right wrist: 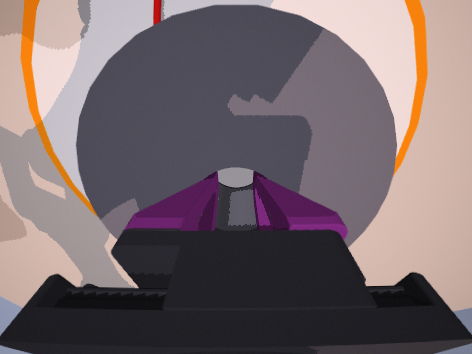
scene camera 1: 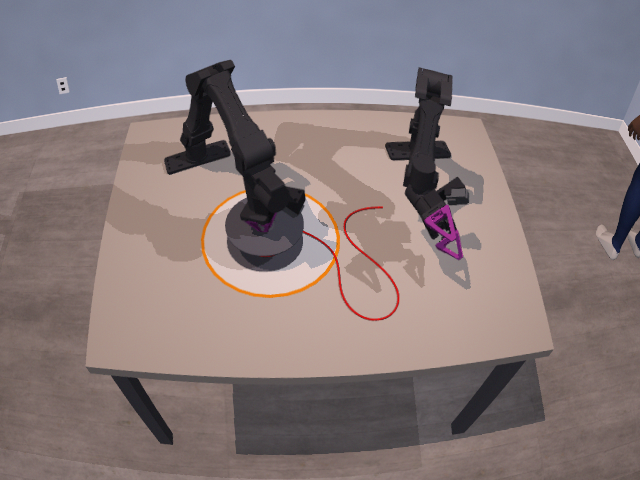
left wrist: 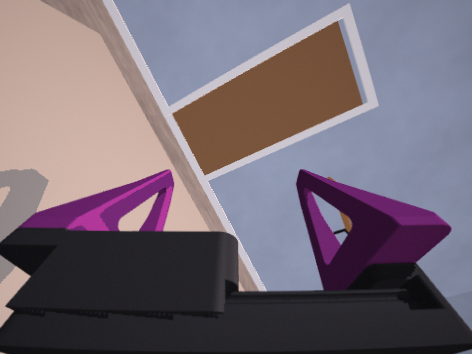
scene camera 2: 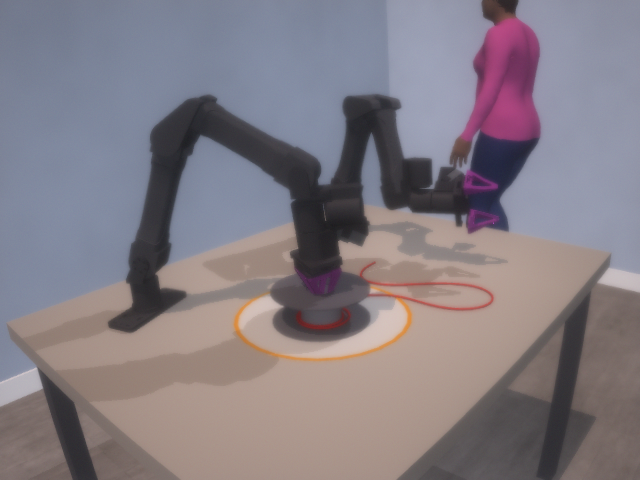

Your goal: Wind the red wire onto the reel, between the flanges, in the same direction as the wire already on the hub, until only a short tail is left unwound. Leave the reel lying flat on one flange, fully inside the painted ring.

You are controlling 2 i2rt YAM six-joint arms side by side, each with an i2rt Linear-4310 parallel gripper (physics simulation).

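Places are measured from the left arm's base along level axes (x up, y left, z back), in metres.
Pixels of known places: left gripper, fingertip midpoint: point(scene camera 1: 457, 249) point(left wrist: 235, 176) point(scene camera 2: 498, 203); right gripper, fingertip midpoint: point(right wrist: 235, 177) point(scene camera 1: 265, 231); right arm's base, link origin: point(scene camera 1: 196, 158) point(scene camera 2: 148, 310).
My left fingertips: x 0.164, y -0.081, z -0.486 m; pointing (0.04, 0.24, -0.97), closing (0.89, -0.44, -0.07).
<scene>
Behind a point stands the place of what it marks.
The dark grey reel point(scene camera 1: 248, 240) {y -0.530, x 0.065, z -0.319 m} point(scene camera 2: 284, 295) {y -0.550, x 0.066, z -0.235 m} point(right wrist: 200, 75) {y -0.418, x 0.065, z -0.294 m} lies flat on its lower flange inside the orange painted ring point(scene camera 1: 269, 296) {y -0.498, x 0.001, z -0.438 m} point(scene camera 2: 317, 359) {y -0.622, x 0.001, z -0.359 m} point(right wrist: 421, 75) {y -0.494, x 0.000, z -0.437 m}. The red wire point(scene camera 1: 398, 298) {y -0.201, x 0.004, z -0.492 m} point(scene camera 2: 493, 298) {y -0.240, x 0.003, z -0.538 m} point(right wrist: 157, 12) {y -0.366, x 0.006, z -0.283 m} circles the hub low between the flanges. It leaves the reel at the right in scene camera 1, crosses the ring and makes an S-shaped loop on the table. Its free end lies beyond the ring. My right gripper point(scene camera 1: 264, 230) {y -0.484, x 0.036, z -0.274 m} point(scene camera 2: 324, 293) {y -0.484, x 0.036, z -0.274 m} point(right wrist: 235, 177) {y -0.484, x 0.036, z -0.274 m} points down, shut on the light grey knob atop the reel. My left gripper point(scene camera 1: 458, 248) {y -0.081, x 0.164, z -0.486 m} point(scene camera 2: 497, 203) {y -0.081, x 0.164, z -0.486 m} point(left wrist: 235, 176) {y -0.081, x 0.164, z -0.486 m} is wide open and empty, above the table right of the wire.
My right arm point(scene camera 1: 253, 142) {y -0.507, x 0.323, z -0.259 m} reaches over the back of the ring. My left arm point(scene camera 1: 424, 139) {y -0.101, x 0.265, z -0.227 m} stands at the back right of the table point(scene camera 1: 310, 346) {y -0.427, x 0.000, z -0.584 m}. A person point(scene camera 2: 511, 82) stands beyond the table.
</scene>
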